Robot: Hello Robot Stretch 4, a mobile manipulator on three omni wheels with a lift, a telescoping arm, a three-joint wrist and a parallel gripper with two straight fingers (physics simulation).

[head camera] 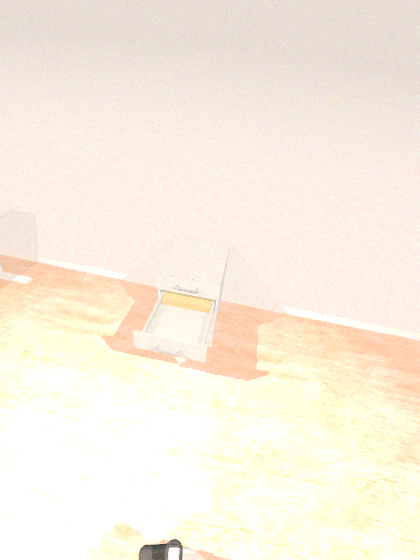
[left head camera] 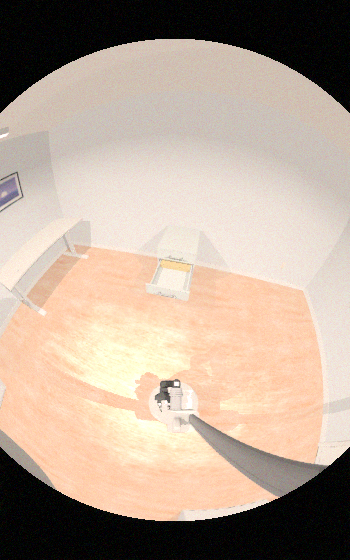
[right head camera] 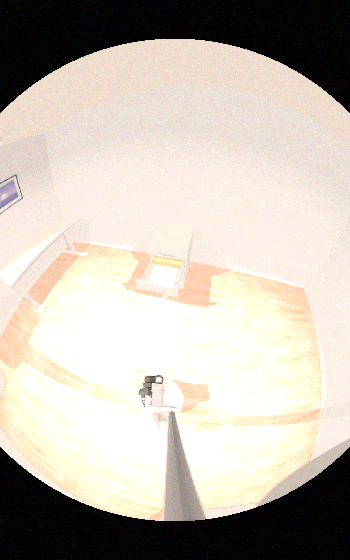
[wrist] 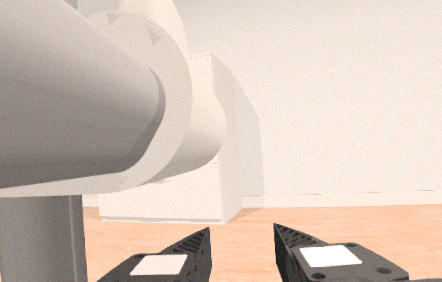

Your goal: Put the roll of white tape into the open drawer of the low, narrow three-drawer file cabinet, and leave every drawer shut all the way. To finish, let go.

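Places are measured from the robot's base along level axes (x ahead, y left, z up), in millimetres.
Where they show: gripper, fingertip midpoint: (left head camera: 164, 411) (right head camera: 147, 407) (wrist: 242, 244).
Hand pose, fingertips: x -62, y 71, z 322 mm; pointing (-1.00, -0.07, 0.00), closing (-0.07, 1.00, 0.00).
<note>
After its pixels a point has its place.
The low, narrow white file cabinet (head camera: 195, 260) @[z 617, x 1551, y -5 mm] (left head camera: 180, 240) @[z 617, x 1543, y -13 mm] stands against the wall ahead. The drawer under its top one (head camera: 177, 322) @[z 363, x 1200, y 80 mm] (left head camera: 172, 277) @[z 363, x 1205, y 53 mm] (right head camera: 161, 275) @[z 363, x 1178, y 76 mm] is pulled far out; its visible floor is bare, with a yellow strip across the back. The top drawer (head camera: 190, 285) @[z 552, x 1350, y 15 mm] is shut; the bottom one is hidden. My gripper (wrist: 242, 244) @[z 322, x -62, y 71 mm] (left head camera: 163, 408) @[z 322, x -62, y 71 mm] (right head camera: 145, 401) @[z 322, x -62, y 71 mm] is open and empty, held close to my body and well away from the drawer. It points away from the file cabinet. The roll of white tape does not show in any view.
A long desk (left head camera: 40, 250) @[z 692, x 1236, y 1739 mm] (right head camera: 45, 245) @[z 684, x 1316, y 1674 mm] stands along the left wall, under a picture (left head camera: 10, 192) @[z 1547, x 1552, y 2405 mm] (right head camera: 9, 194) @[z 1556, x 1539, y 2407 mm]. In the wrist view, a white cabinet (wrist: 231, 150) @[z 405, x -1676, y -74 mm] stands against another wall, partly hidden by my arm (wrist: 75, 100) @[z 398, x 39, y 34 mm].
</note>
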